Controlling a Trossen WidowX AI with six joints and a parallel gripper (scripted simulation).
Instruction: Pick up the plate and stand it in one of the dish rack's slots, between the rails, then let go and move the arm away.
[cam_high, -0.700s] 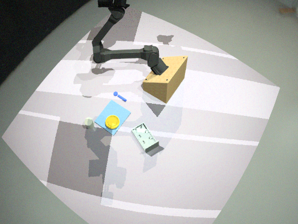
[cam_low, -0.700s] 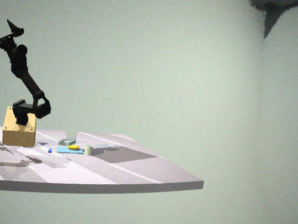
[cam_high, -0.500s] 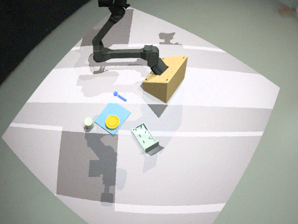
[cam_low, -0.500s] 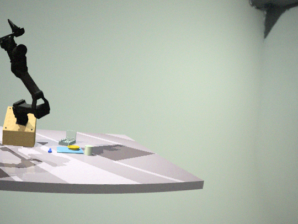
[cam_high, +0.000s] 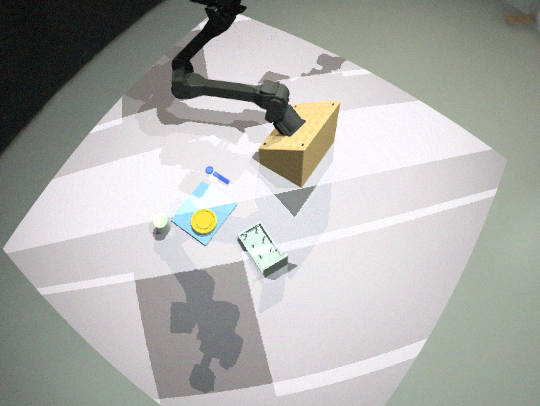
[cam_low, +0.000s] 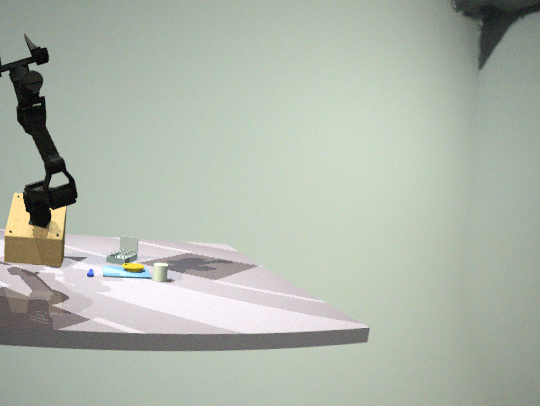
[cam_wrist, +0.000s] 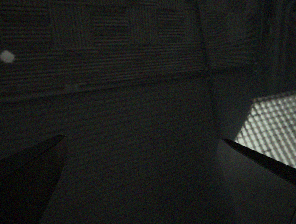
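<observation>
Right now the yellow plate is 430 mm ahead of my gripper tip, 180 mm to the left of it and 670 mm below it. Round my gripper tip: light blue mat: 410 mm ahead, 150 mm to the left, 680 mm below; dish rack: 370 mm ahead, 350 mm to the left, 660 mm below; blue spoon: 300 mm ahead, 90 mm to the left, 680 mm below.
</observation>
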